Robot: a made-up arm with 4 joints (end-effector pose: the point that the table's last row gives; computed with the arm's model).
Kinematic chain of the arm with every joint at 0, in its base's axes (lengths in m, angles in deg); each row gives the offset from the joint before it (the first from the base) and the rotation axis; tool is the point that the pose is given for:
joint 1: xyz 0 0 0.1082 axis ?
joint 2: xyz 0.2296 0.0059 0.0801 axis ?
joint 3: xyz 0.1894 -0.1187 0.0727 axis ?
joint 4: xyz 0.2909 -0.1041 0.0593 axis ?
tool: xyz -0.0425 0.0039 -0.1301
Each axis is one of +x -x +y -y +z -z.
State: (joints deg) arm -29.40 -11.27 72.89 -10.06
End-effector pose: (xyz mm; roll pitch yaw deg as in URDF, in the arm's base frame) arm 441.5 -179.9 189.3 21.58 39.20 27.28
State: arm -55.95 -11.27 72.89 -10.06
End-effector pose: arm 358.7 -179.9 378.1 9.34 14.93 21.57
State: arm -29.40 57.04 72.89 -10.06
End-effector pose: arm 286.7 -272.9 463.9 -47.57 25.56 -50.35
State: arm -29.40 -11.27 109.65 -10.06
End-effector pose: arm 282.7 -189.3 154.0 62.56 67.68 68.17
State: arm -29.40 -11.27 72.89 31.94
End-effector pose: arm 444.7 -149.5 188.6 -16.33 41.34 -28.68
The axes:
joint 1: +y
joint 2: -x
joint 3: +y
joint 4: -z

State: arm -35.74 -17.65 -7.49 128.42
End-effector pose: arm 568.0 -190.4 595.9 28.80 37.98 -113.65
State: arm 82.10 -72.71 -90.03 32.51
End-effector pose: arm 57.8 -367.5 -378.1 7.64 2.04 -105.09
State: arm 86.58 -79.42 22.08 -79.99
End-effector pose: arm -158.2 53.8 -554.0 111.53 5.96 14.26
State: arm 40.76 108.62 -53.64 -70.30
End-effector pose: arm 645.0 326.8 -120.4 38.65 60.68 -174.92
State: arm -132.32 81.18 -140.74 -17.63
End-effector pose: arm -443.4 252.2 70.8 115.13 23.98 44.68
